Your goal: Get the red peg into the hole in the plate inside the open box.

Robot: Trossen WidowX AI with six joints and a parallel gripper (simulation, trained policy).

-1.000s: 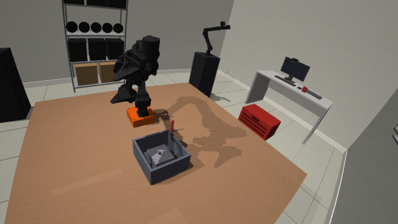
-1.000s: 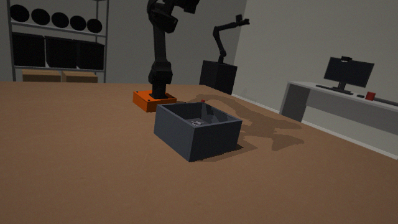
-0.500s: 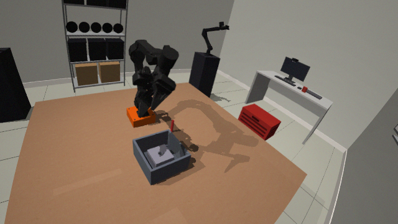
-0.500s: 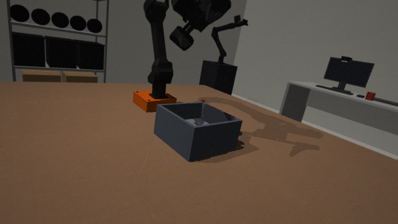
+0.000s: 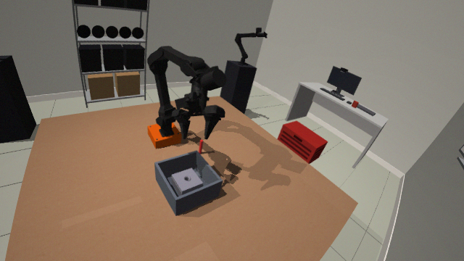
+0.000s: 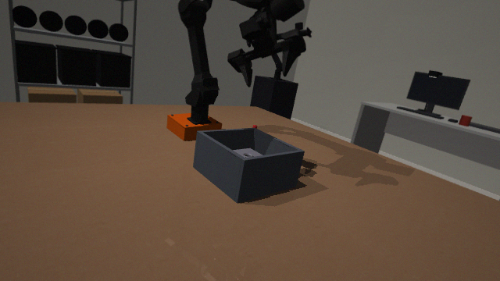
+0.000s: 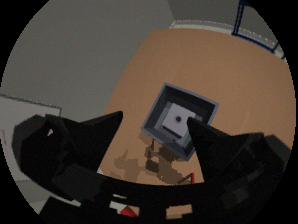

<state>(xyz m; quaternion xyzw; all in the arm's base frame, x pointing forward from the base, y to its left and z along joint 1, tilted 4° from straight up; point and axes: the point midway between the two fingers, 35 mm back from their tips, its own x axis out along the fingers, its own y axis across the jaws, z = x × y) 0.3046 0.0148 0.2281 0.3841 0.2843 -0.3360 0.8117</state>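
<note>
My gripper tip is now 20 cm above the red peg, 18 cm past it and 14 cm to the right of it. Round my gripper tip: grey box (22 cm below, 1 cm to the right); light grey plate (20 cm below, 1 cm to the right).
</note>
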